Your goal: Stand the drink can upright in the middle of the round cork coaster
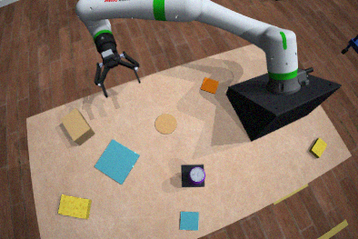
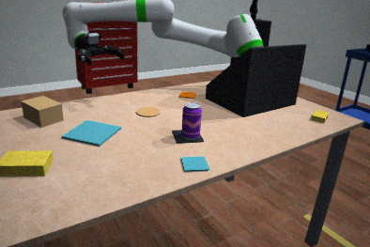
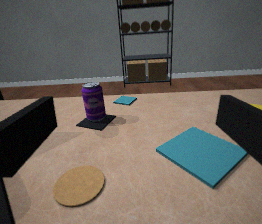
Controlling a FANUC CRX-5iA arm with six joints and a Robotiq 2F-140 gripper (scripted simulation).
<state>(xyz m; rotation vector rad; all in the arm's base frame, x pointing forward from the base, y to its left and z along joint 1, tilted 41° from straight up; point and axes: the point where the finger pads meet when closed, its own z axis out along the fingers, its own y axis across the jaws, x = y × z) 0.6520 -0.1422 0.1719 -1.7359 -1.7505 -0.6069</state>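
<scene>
Now: the purple drink can 41 cm to the left of my hand, 17 cm behind it and 15 cm below it. Round my hand: tan box 28 cm ahead, 19 cm below, 1 cm to the left; then large blue sheet 23 cm to the left, 22 cm below, 13 cm ahead; then round cork coaster 22 cm below, 14 cm behind, 12 cm to the left.
</scene>
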